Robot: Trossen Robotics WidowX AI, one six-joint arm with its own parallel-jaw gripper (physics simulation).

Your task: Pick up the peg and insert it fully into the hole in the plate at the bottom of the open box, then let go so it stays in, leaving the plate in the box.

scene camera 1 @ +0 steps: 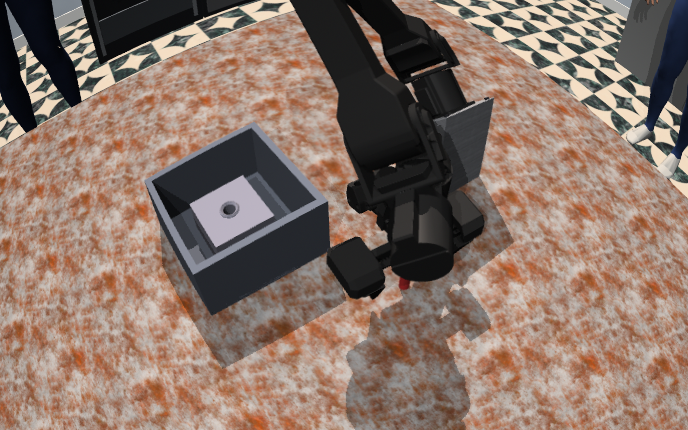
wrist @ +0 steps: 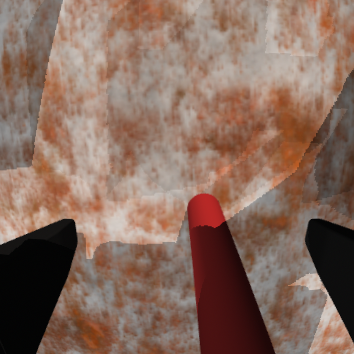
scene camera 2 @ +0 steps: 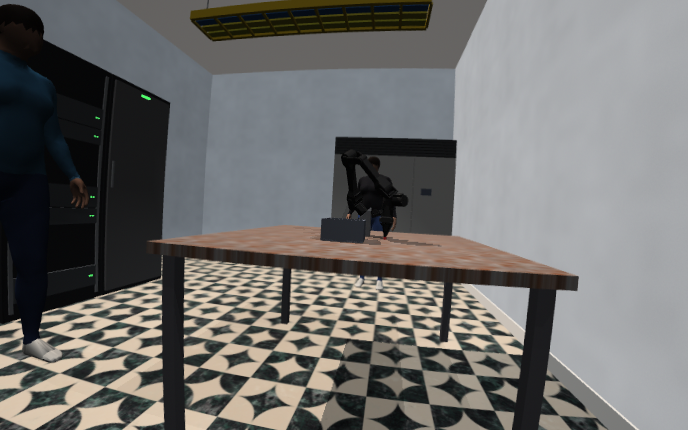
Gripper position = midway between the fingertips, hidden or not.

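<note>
A pale square plate [scene camera 1: 227, 215] is visible to me, while it is out of frame in the wrist view. I also see a dark grey box [scene camera 1: 300, 233], and I find the box [scene camera 2: 332, 229] again, though in the wrist view the box is out of frame. As for my gripper [scene camera 1: 402, 280], I can see it [wrist: 194, 231] as well.
</note>
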